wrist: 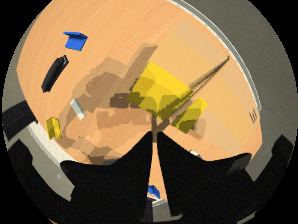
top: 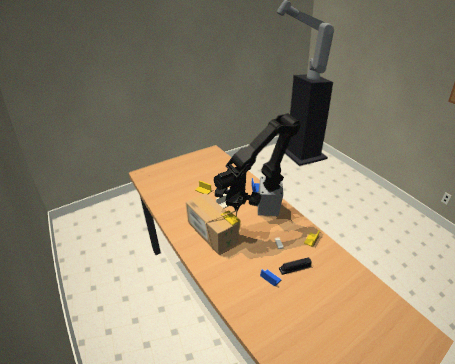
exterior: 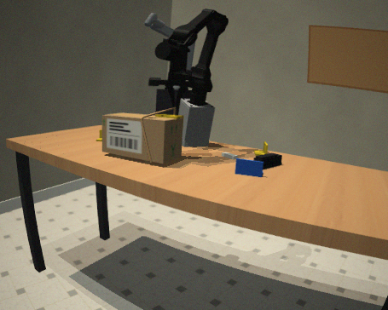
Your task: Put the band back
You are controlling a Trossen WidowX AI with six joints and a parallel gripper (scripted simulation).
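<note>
Now: hand 70 mm above the yellow corner guard, 30 mm short of it and 10 mm to the right of it. Round my hand: brown carton: 130 mm below, 90 mm ahead, 60 mm to the right; white piece: 200 mm below, 160 mm behind, 130 mm to the left; yellow guard: 320 mm behind, 190 mm below, 180 mm to the left.
</note>
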